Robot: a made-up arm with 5 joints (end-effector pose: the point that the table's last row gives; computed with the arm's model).
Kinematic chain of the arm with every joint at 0, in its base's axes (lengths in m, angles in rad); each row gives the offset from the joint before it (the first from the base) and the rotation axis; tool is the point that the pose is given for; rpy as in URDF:
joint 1: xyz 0.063 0 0.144 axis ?
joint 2: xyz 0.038 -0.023 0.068 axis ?
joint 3: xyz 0.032 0 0.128 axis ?
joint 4: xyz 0.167 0 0.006 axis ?
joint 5: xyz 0.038 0.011 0 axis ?
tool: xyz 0 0 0 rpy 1.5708 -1.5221 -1.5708
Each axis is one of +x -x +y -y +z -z.
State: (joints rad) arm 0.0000 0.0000 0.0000 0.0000 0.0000
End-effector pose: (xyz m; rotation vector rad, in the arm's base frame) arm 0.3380 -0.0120 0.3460 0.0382 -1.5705 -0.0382
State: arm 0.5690 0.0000 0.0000 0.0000 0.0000
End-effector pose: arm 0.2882 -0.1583 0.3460 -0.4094 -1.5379 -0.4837
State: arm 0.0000 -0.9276 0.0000 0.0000 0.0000
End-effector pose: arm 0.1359 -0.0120 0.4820 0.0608 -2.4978 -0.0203
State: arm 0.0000 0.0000 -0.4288 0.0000 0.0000
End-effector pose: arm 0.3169 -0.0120 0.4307 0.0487 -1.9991 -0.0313
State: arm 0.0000 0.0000 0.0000 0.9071 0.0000
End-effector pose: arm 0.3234 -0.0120 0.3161 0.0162 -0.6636 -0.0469
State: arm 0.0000 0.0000 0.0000 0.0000 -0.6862
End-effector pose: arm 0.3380 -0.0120 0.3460 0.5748 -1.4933 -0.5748
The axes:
joint 1: -z
joint 2: +y
joint 3: +y
joint 4: +y
joint 5: -x

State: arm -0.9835 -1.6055 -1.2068 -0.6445 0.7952
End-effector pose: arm -0.0861 -0.2457 0.2761 -0.1661 1.3954 1.4737
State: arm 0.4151 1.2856 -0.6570 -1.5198 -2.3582
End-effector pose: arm 0.3623 -0.1450 0.1535 2.4052 -1.5584 -1.0002
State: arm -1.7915 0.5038 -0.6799 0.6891 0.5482
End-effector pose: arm 0.0037 0.3191 0.3252 0.7845 -1.0405 2.0311
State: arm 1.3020 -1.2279 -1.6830 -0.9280 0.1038
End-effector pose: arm -0.0189 0.2522 0.2931 0.5834 0.7235 -1.1624
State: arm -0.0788 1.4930 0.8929 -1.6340 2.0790
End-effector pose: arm 0.1421 -0.0058 0.0452 -0.8141 -0.5511 1.9701
